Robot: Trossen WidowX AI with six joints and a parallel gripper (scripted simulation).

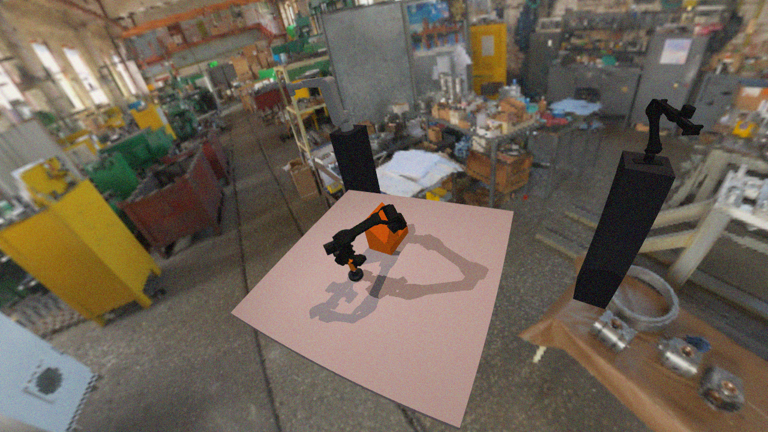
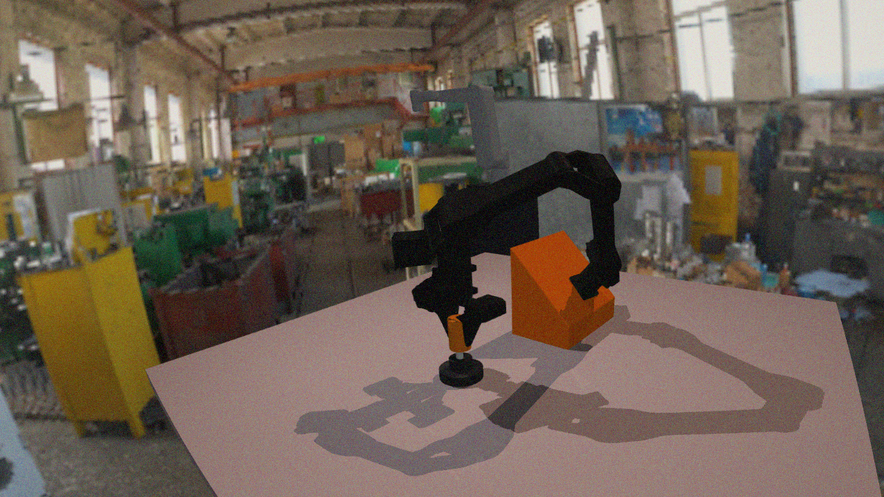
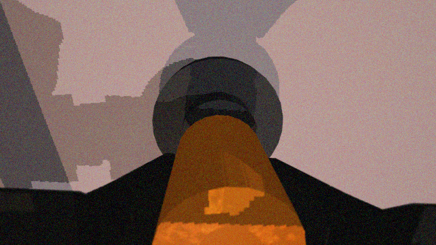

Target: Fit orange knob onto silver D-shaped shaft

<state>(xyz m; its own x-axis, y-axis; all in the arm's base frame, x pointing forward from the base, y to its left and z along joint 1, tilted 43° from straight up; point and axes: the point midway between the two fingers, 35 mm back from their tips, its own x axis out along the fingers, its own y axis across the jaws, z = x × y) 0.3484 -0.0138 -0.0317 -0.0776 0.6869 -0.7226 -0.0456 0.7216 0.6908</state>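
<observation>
Now: the orange knob 3 cm above my gripper tip. From my gripper tip the other things lie so: black round pedestal: 4 cm below.
</observation>
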